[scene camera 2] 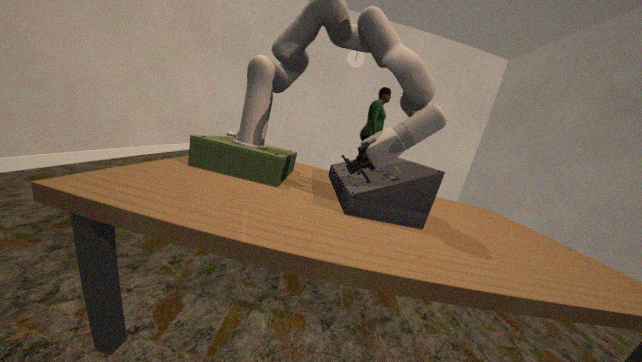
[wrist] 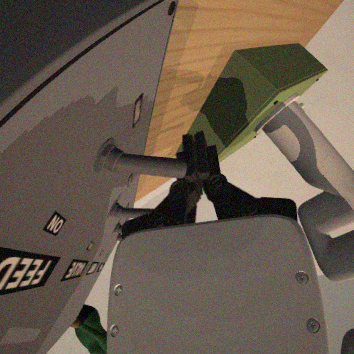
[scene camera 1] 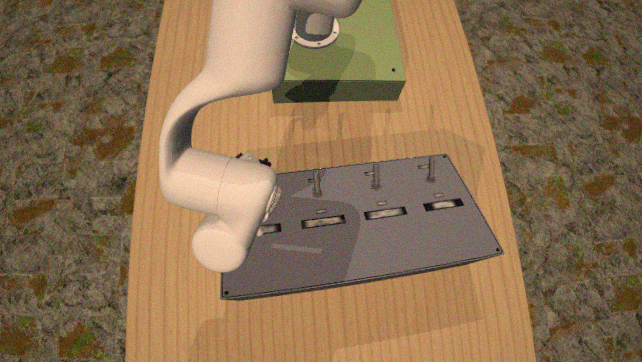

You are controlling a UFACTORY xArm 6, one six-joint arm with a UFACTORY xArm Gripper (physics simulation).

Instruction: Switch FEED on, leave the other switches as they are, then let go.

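Frame: origin at the arm's base, x ahead, y left, z up, level; millimetres.
Seen in the pictures: gripper, fingertip midpoint: (scene camera 2: 348,170) (wrist: 196,144); arm's base, link origin: (scene camera 2: 250,145) (wrist: 274,111) (scene camera 1: 313,29).
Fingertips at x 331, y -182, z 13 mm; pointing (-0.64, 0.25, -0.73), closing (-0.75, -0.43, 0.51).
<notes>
Offsets run from my fingertips to a thing's top centre. "*": to the spot under its first point. Level surfaces: height alone.
The dark grey switch panel (scene camera 1: 425,245) (scene camera 2: 395,205) (wrist: 40,180) has a sloped face. In the wrist view the FEED label {33 mm right, 131 mm ahead, 18 mm up} (wrist: 26,271) and its ON mark {* 30 mm right, 108 mm ahead, 2 mm up} (wrist: 55,224) are upside down. The FEED lever {25 mm right, 49 mm ahead, 19 mm up} (wrist: 150,165) stands out from the panel, its end overlapping my fingers; its exact tilt is hard to tell. The arm hides it in scene camera 1. My gripper (scene camera 2: 352,168) (wrist: 196,144) is shut and empty, right at the lever's end. The other three levers (scene camera 1: 316,183) (scene camera 1: 376,176) (scene camera 1: 431,169) lean toward the edge facing the robot base, away from their ON marks.
The panel stands on a wooden table {112 mm down} (scene camera 1: 175,320) (scene camera 2: 210,210). The green base block (scene camera 1: 370,55) (scene camera 2: 235,162) (wrist: 275,70) carries the arm behind the panel. The VALVE lever {95 mm left, 61 mm ahead, 18 mm up} (wrist: 131,210) is beside the FEED lever. A person in green (scene camera 2: 374,117) stands in the background.
</notes>
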